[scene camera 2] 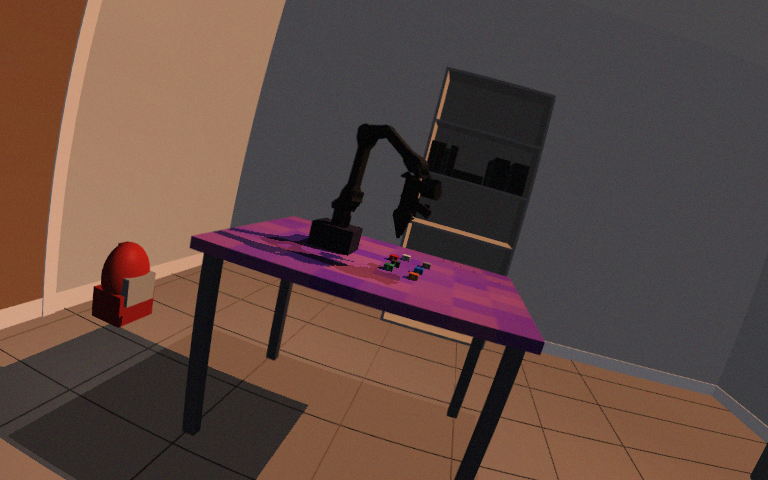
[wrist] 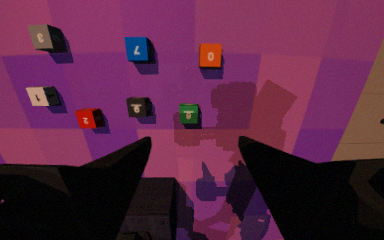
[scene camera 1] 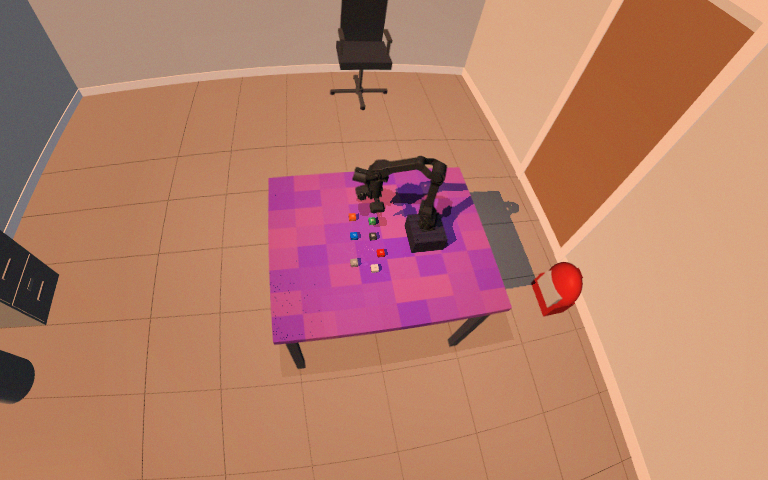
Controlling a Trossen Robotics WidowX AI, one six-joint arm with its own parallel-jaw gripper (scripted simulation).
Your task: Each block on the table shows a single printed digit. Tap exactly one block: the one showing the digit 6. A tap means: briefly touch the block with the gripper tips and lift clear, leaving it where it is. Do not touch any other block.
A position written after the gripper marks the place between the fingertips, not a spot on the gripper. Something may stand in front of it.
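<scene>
Scene camera 2: gripper (scene camera 2: 399,236), open, holding nothing. Wrist view: gripper (wrist: 195,140).
</scene>
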